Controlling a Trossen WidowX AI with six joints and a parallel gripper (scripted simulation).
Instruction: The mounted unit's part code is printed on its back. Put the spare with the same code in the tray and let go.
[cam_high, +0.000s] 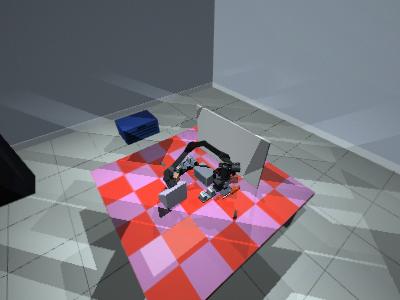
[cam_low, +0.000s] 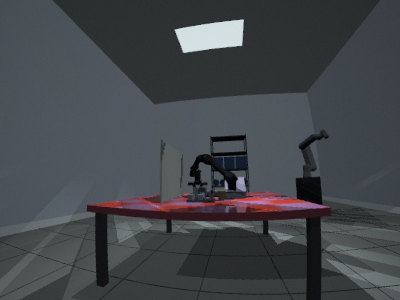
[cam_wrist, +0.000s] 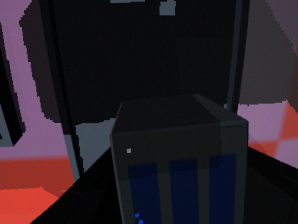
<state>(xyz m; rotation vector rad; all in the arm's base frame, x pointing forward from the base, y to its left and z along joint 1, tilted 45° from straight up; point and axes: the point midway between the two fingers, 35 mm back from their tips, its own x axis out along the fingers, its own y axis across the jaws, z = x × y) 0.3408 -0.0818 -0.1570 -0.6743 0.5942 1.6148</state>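
Right now the dark tray is 40 mm below my gripper tip. From my gripper tip the other things lie so: grey upright panel: 200 mm to the left, 180 mm above, 170 mm ahead.
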